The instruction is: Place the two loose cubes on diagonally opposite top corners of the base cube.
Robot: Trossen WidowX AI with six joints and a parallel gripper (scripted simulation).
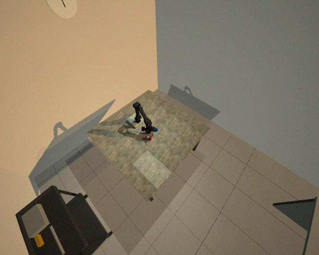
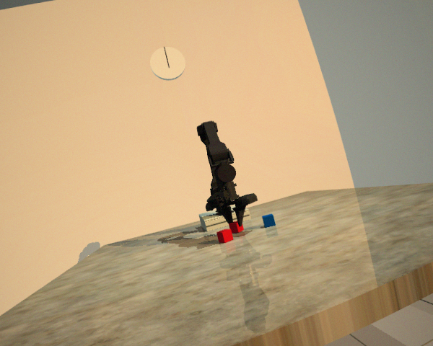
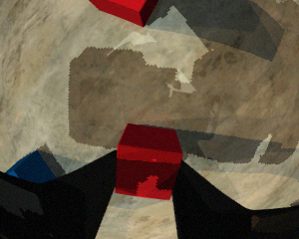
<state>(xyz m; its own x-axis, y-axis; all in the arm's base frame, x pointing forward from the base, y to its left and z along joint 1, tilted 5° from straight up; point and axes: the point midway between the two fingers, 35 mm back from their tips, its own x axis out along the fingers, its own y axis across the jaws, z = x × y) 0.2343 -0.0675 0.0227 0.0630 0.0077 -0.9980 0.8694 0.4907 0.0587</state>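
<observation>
Now: gripper tip 70 mm short of the blue cube and 90 mm to the right of it.
</observation>
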